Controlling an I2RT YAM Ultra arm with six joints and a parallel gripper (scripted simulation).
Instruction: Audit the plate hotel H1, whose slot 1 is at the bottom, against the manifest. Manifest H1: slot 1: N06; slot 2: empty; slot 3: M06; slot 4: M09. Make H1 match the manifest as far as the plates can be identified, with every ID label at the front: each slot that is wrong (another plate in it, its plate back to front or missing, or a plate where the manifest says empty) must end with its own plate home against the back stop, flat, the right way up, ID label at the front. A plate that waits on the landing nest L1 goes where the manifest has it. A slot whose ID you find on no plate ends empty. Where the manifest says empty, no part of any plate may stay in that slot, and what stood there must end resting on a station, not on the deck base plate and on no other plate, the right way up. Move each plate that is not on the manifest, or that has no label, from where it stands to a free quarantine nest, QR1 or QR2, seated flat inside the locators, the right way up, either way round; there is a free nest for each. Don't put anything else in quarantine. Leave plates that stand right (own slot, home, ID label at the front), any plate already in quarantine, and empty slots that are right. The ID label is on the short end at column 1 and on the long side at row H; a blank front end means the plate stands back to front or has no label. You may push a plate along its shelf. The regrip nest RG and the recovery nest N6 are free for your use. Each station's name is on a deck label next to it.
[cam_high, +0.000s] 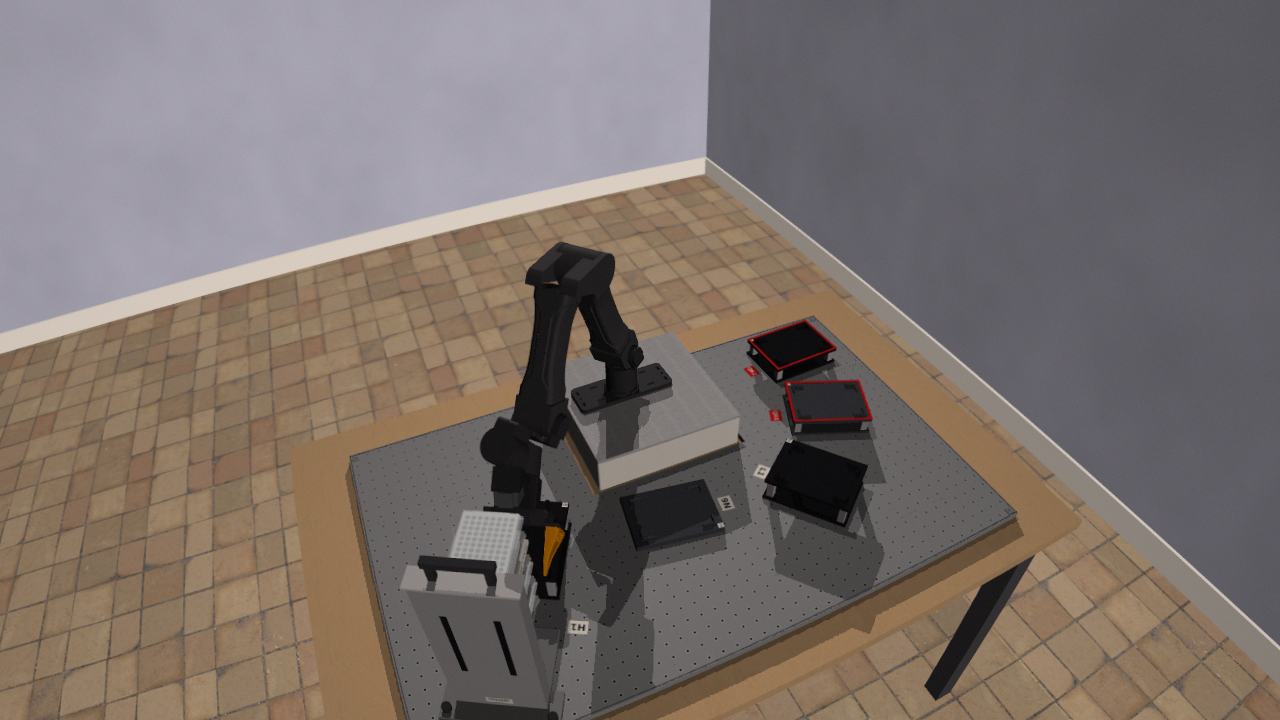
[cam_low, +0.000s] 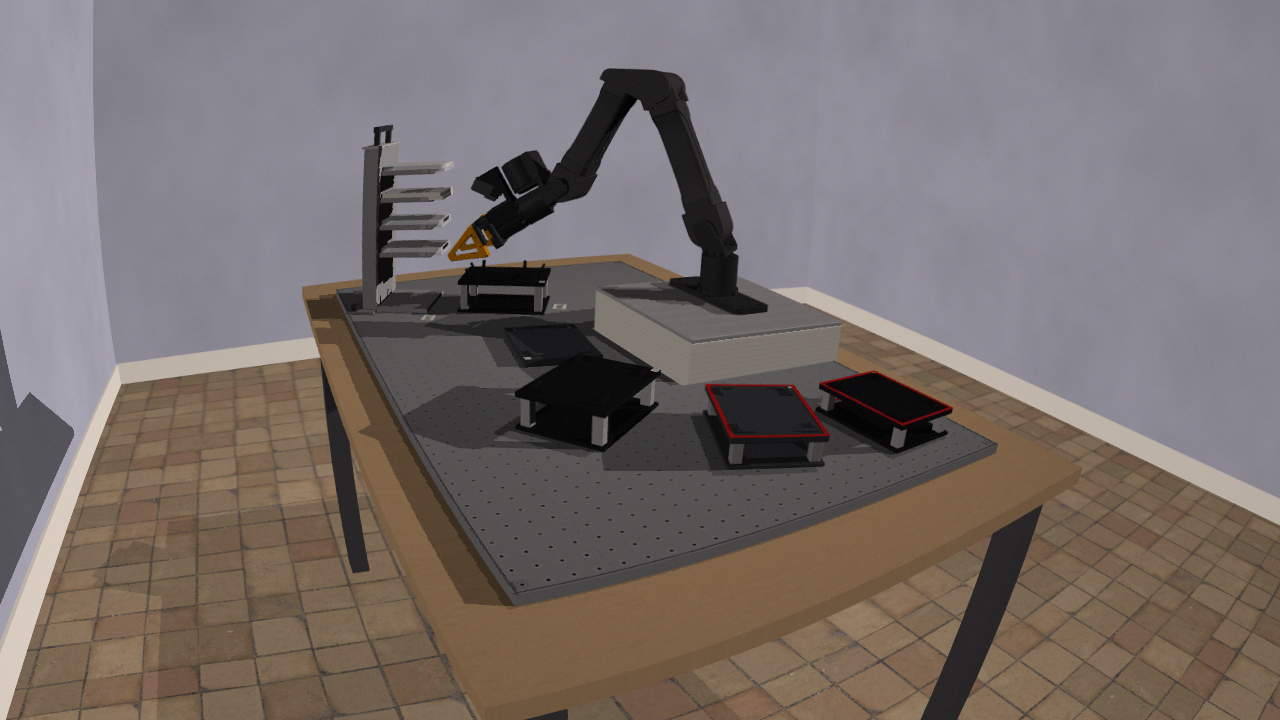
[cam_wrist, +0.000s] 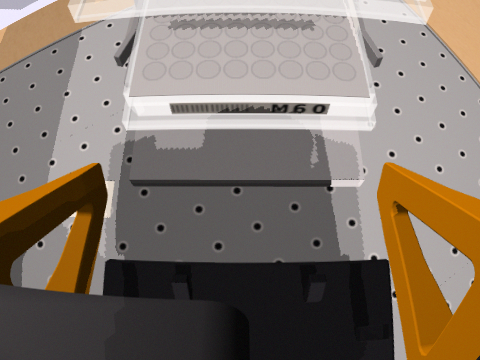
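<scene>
Right now my hand is 80 mm past the black regrip nest RG, 50 mm above it and 40 mm to the right of it. The rest, counted from my hand: flat recovery nest N6: 310 mm to the left, 100 mm below, 60 mm behind; then H1 deck label: 100 mm below, 80 mm ahead, 70 mm to the left; then plate hotel H1: 140 mm ahead, 90 mm to the right, 50 mm above.
</scene>
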